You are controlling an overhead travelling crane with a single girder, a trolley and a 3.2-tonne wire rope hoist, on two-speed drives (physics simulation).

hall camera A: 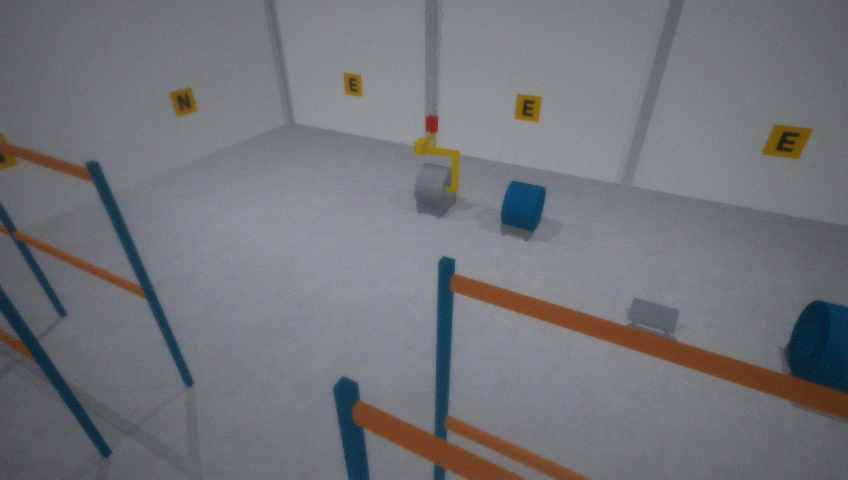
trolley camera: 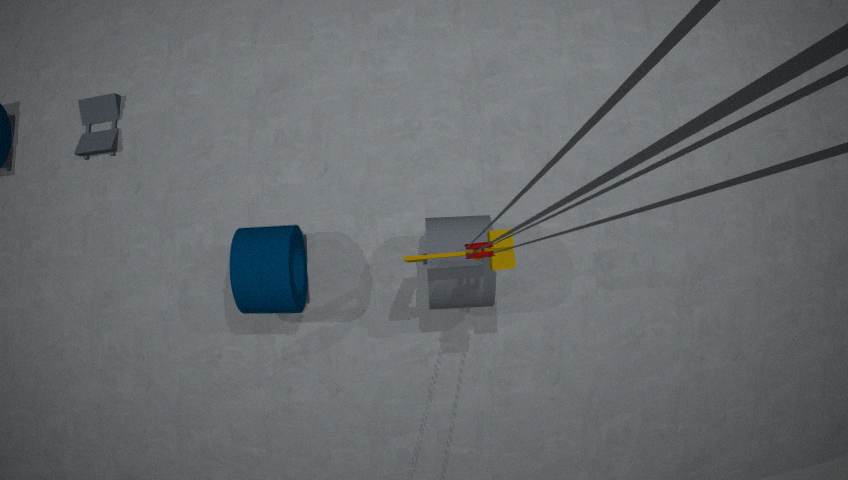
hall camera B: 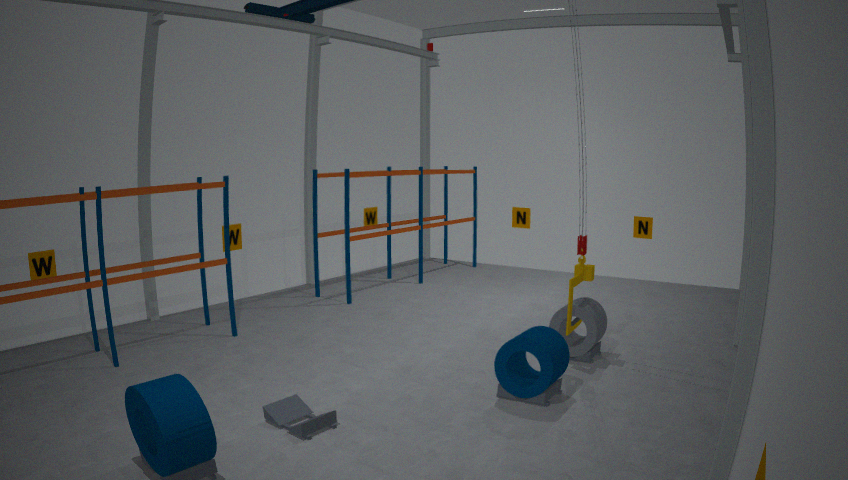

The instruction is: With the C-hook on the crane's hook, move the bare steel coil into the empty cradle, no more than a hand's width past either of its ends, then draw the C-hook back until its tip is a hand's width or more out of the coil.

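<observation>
The bare grey steel coil [hall camera A: 431, 185] [hall camera B: 596, 318] [trolley camera: 458, 288] rests in its cradle [hall camera B: 590, 352], beyond a blue coil. My yellow C-hook [hall camera A: 455, 172] [hall camera B: 570, 303] [trolley camera: 440, 256] hangs from the red hook block [hall camera A: 432, 123] [hall camera B: 581, 244] [trolley camera: 479, 250]. Its lower arm is inside the coil's bore, and its upright stands a little off the coil's end face. The hook's tip is hidden in or behind the coil. The coil shows no lift off its cradle, so I judge the hook open. The empty grey cradle [hall camera A: 653, 314] [hall camera B: 288, 410] [trolley camera: 99, 110] stands apart, past the near blue coil.
One blue coil [hall camera A: 523, 205] [hall camera B: 535, 339] [trolley camera: 264, 270] sits between the bare coil and the empty cradle. Another blue coil [hall camera A: 827, 344] [hall camera B: 178, 422] [trolley camera: 3, 136] sits beyond the empty cradle. Blue and orange racks [hall camera A: 445, 344] [hall camera B: 348, 237] stand along the west side.
</observation>
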